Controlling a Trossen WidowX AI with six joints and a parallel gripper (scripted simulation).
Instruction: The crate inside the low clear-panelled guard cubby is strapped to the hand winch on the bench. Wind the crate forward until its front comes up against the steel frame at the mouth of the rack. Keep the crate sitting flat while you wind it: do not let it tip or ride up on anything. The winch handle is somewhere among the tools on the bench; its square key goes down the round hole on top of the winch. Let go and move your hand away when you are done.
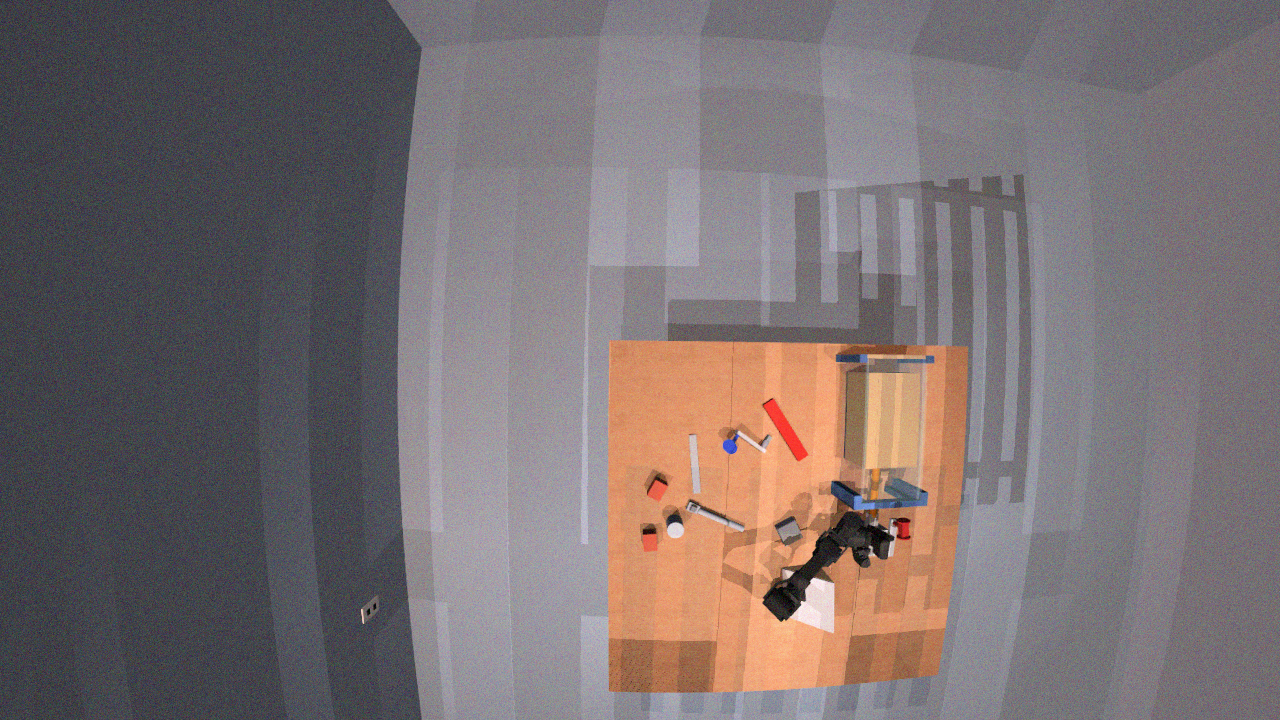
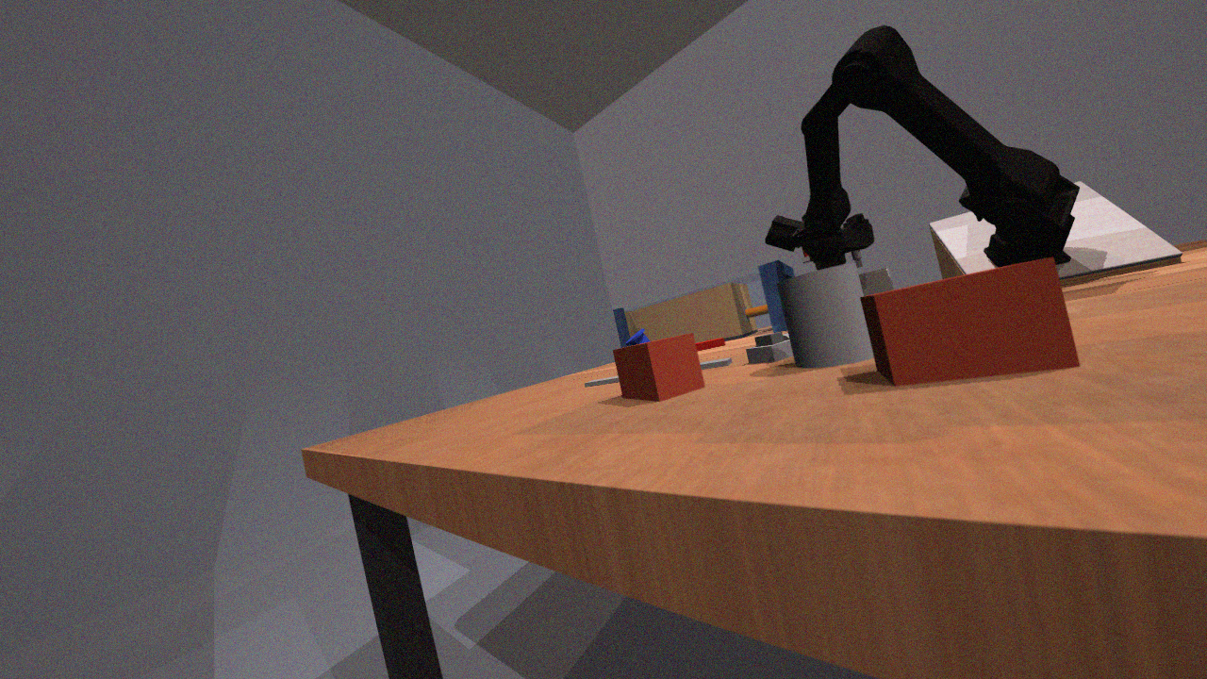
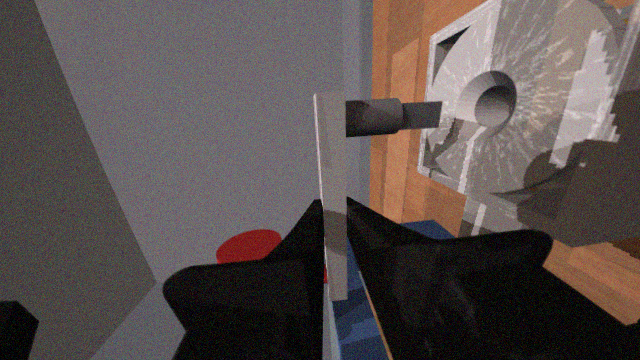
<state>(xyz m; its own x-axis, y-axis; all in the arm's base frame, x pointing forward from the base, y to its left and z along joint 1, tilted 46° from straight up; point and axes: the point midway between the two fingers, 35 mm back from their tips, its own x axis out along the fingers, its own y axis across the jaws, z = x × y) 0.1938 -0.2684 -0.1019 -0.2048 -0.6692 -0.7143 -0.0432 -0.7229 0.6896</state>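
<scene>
Right now the red grip is 50 mm ahead of my gripper tip, 10 mm to the right of it and 40 mm above it. Also, from my gripper tip: grey winch: 60 mm behind, 20 mm to the left, 130 mm below; then blue steel frame: 110 mm ahead, 60 mm below; then red-knobbed crank: 10 mm ahead, 10 mm above.
</scene>
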